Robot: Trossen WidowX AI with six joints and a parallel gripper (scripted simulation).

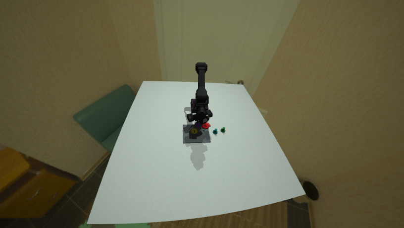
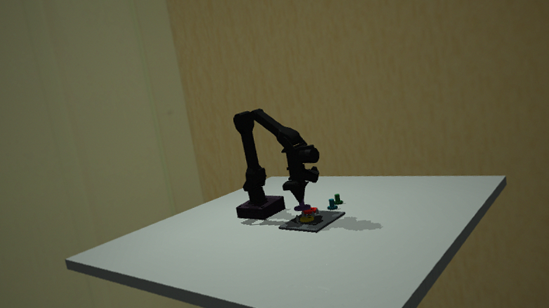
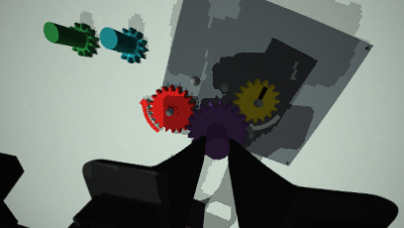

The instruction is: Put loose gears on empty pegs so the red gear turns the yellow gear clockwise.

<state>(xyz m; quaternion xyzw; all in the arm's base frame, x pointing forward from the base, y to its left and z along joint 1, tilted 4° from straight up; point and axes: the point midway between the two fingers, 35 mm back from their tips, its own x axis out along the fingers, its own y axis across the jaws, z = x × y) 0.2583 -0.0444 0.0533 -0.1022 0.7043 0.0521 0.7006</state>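
My gripper tip is now 50 mm above the yellow gear, 40 mm to the left of it and 40 mm short of it. From my gripper tip the other things lie so: red gear: 60 mm to the left, 50 mm below, 10 mm behind; purple gear: 10 mm below; grey board: 60 mm below, 50 mm ahead, 20 mm to the right.
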